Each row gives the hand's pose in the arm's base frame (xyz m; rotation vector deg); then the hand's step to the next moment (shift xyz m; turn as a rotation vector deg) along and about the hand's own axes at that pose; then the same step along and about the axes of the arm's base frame.
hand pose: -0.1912 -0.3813 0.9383 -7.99 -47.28 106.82
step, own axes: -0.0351 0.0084 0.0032 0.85 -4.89 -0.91
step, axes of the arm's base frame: 0.0078 -0.0333 -0.0120 3.80 2.22 2.46
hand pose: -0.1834 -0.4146 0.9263 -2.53 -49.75 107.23
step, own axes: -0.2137 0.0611 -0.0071 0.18 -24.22 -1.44
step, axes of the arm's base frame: 0.0558 -0.1827 -0.1139 19.52 6.07 13.07
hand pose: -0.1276 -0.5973 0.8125 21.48 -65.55 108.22
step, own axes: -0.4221 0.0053 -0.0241 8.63 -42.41 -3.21
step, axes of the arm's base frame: 0.2426 -0.2018 -0.2815 29.52 15.55 27.75
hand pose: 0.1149 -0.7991 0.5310 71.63 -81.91 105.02
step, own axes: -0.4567 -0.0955 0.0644 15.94 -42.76 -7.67
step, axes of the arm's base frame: 0.3089 0.0382 -0.3535 24.88 18.76 34.21
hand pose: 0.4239 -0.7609 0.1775 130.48 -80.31 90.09
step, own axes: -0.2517 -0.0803 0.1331 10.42 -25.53 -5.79
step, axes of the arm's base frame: 0.1318 0.1445 -0.2219 14.05 11.21 21.70
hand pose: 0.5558 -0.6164 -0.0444 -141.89 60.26 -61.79
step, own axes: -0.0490 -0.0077 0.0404 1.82 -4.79 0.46
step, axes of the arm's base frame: 0.0099 0.0374 -0.0510 3.68 2.10 2.92
